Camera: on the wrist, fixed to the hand. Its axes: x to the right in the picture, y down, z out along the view.
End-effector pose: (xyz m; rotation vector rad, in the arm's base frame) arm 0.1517 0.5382 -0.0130 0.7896 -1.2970 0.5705
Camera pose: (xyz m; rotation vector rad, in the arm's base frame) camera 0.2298 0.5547 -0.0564 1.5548 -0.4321 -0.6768
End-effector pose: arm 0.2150 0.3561 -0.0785 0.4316 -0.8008 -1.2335
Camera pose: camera 0.2216 0.3574 -0.1691 1.1403 -0.4808 -2.6476
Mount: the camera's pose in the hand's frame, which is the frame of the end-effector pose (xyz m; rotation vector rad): -0.0280 -0.0574 -0.0646 0.0510 -0.0832 -1.5414
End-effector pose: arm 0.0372 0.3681 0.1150 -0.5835 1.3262 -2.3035
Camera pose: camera 0.0167 0.4550 0.1316 1.2836 -0.4254 1.8718
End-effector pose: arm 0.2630 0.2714 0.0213 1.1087 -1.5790 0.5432
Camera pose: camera 0.3447 0.3074 0.0043 1.9684 -0.3997 -0.5145
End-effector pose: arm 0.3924 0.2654 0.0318 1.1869 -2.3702 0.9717
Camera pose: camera 0.4538 0.3022 0.0878 2.3540 -0.8002 0.3608
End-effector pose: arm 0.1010 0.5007 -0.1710 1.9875 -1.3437 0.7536
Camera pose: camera 0.1385 0.5827 -0.1599 2.3214 0.3937 -0.0690
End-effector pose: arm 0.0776 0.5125 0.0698 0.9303 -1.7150 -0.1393
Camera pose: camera 0.1640 0.5142 0.0419 2.0989 -0.7050 -1.1272
